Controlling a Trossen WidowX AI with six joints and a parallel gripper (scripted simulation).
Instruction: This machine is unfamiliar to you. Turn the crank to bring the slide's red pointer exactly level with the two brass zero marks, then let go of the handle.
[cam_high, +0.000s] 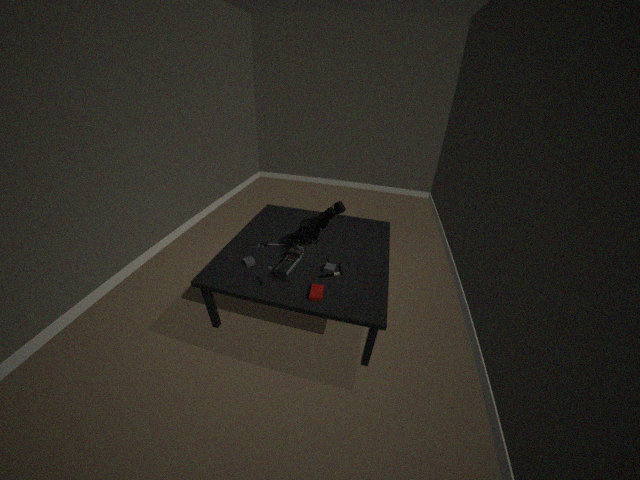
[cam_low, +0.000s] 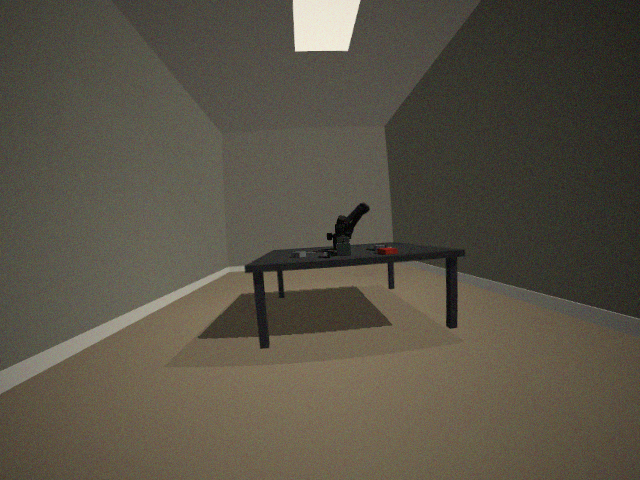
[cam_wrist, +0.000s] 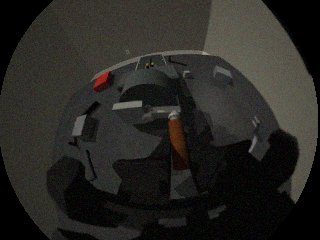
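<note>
The red pointer is 13 cm ahead of my gripper tip and 2 cm above it. Also, from my gripper tip: crank handle (2 cm behind, 3 cm above).
</note>
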